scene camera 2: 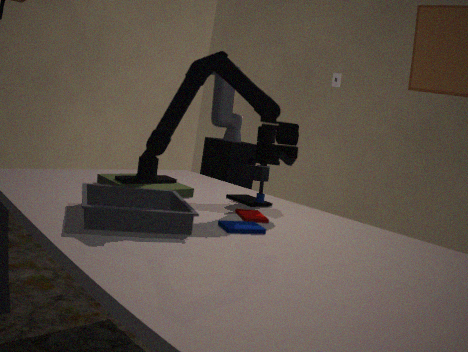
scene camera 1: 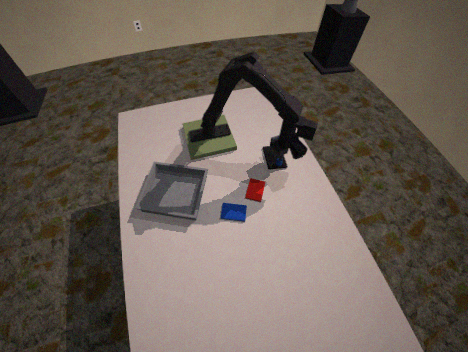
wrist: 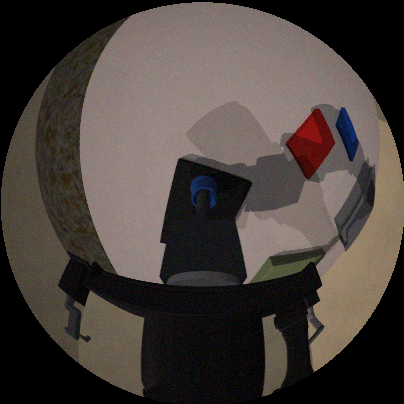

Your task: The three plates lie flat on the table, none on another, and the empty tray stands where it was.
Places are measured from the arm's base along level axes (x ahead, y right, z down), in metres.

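Pixels of known places: hand, its tool point: (scene camera 2: pixel 259 204) (scene camera 1: pixel 278 164) (wrist: pixel 202 182); arm's base, origin of its link: (scene camera 2: pixel 146 180) (scene camera 1: pixel 209 133).
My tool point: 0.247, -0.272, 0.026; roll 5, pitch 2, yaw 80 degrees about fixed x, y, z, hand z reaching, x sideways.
Observation:
Ahead of a thing's pixels: the offset from my tool point to its top centre, as dx, dy, dz. Level surfaces: height alone.
My suction cup (scene camera 1: pixel 279 161) (scene camera 2: pixel 259 198) (wrist: pixel 203 187) sits on a black plate @(-0.045, +0.003, -0.010) (scene camera 1: pixel 271 156) (scene camera 2: pixel 244 198) (wrist: pixel 229 192) near one of its edges and holds it level, very low over the white table @(dz +0.002) (scene camera 1: pixel 245 283) (scene camera 2: pixel 302 283) (wrist: pixel 169 94). I cannot tell whether the plate touches the table. A red plate @(+0.099, +0.148, -0.008) (scene camera 1: pixel 255 189) (scene camera 2: pixel 251 215) (wrist: pixel 311 142) lies flat just in front of it. A blue plate @(+0.173, +0.265, -0.009) (scene camera 1: pixel 233 211) (scene camera 2: pixel 242 226) (wrist: pixel 347 132) lies flat beyond the red one, apart from it. The grey tray @(+0.026, +0.482, -0.048) (scene camera 1: pixel 180 168) (scene camera 2: pixel 135 223) (wrist: pixel 354 214) stands empty to the left.
The arm's green base (scene camera 1: pixel 215 145) (scene camera 2: pixel 181 187) (wrist: pixel 290 262) sits behind the tray. The table's right edge runs close to the black plate. Dark pedestals stand on the carpet beyond the table.

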